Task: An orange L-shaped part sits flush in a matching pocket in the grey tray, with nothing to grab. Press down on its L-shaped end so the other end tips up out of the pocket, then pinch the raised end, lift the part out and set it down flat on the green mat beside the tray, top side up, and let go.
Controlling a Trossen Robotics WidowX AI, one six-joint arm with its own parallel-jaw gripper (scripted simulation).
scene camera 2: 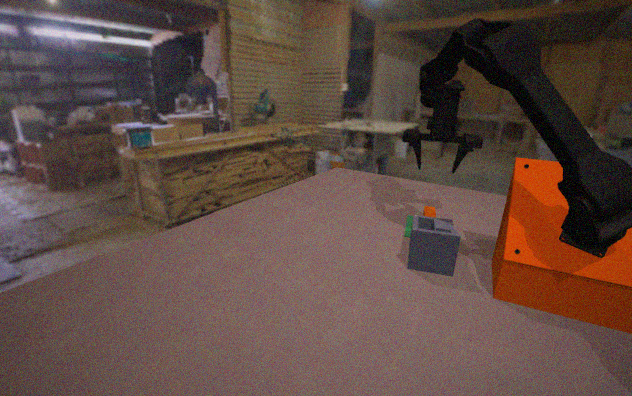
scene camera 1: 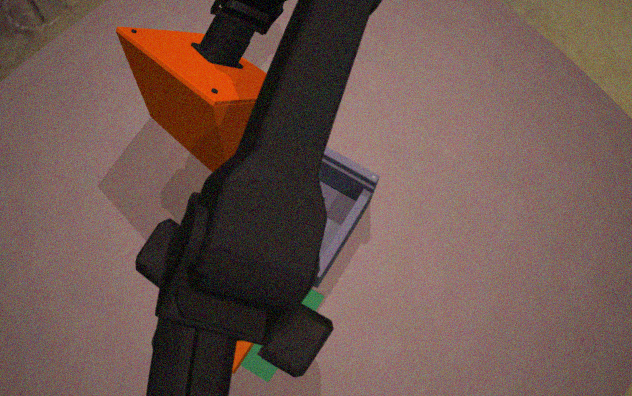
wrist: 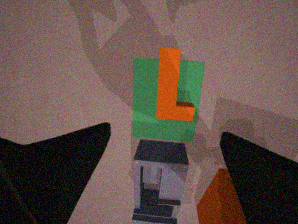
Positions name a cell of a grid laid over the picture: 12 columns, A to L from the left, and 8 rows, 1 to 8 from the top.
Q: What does the gripper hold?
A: Nothing.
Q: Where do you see an orange L-shaped part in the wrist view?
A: G4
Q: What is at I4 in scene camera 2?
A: The gripper.
